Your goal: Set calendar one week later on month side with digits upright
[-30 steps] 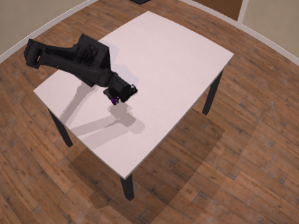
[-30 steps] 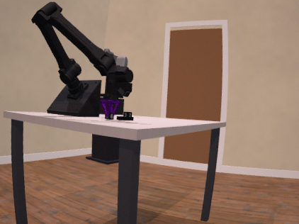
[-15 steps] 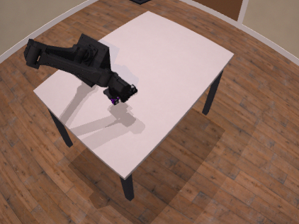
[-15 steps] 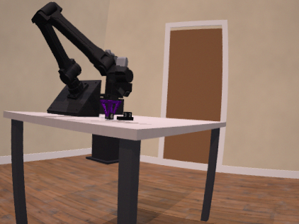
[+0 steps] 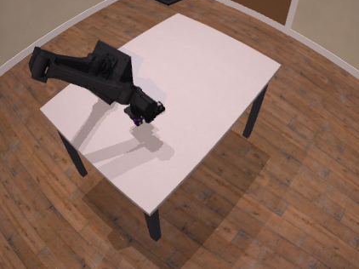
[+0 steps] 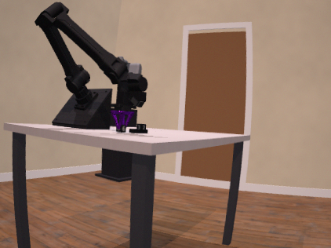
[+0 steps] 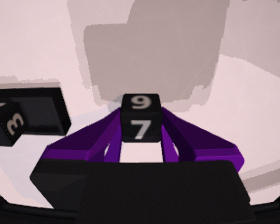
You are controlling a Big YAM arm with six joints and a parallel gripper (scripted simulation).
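Now: the black date cube right at my hand. From my hand the other things lie so: black tray 11 cm to the left, 1 cm below.
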